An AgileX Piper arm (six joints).
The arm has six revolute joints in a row. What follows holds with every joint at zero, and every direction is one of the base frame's. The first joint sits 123.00 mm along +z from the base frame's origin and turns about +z. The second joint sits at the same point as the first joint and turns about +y. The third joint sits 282.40 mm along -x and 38.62 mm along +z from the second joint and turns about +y. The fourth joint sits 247.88 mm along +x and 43.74 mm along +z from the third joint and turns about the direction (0.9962, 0, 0.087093). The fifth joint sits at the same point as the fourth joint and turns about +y. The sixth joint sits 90.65 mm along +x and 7.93 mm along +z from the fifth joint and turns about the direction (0.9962, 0, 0.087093). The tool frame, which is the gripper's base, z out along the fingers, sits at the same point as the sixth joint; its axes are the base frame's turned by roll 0.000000, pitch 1.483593 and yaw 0.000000 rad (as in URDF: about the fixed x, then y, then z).
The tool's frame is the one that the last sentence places.
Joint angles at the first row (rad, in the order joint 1, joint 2, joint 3, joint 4, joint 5, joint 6):
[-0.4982, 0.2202, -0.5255, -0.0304, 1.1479, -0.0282]
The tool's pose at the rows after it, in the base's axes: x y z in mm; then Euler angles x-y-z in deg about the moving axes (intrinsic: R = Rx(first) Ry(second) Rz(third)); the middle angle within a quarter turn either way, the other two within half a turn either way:
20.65 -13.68 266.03 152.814 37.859 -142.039
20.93 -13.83 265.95 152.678 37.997 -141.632
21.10 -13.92 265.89 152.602 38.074 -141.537
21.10 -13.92 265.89 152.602 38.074 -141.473
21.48 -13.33 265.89 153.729 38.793 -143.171
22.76 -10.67 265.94 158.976 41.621 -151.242
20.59 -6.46 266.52 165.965 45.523 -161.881
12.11 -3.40 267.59 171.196 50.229 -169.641
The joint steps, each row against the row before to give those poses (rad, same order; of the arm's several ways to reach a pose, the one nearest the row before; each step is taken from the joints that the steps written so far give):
[0.0000, -0.0022, 0.0380, 0.0043, -0.0122, 0.0282]
[0.0001, 0.0000, 0.0013, 0.0000, -0.0042, 0.0057]
[0.0000, 0.0000, 0.0007, 0.0000, -0.0025, 0.0009]
[0.0000, 0.0000, 0.0000, 0.0000, 0.0000, 0.0011]
[0.0278, 0.0000, 0.0000, 0.0000, 0.0000, 0.0020]
[0.1208, -0.0012, 0.0000, -0.0010, -0.0004, 0.0031]
[0.1492, -0.0250, 0.0000, -0.0001, 0.0000, 0.0009]
[0.1053, -0.0630, 0.0000, 0.0000, 0.0000, 0.0000]

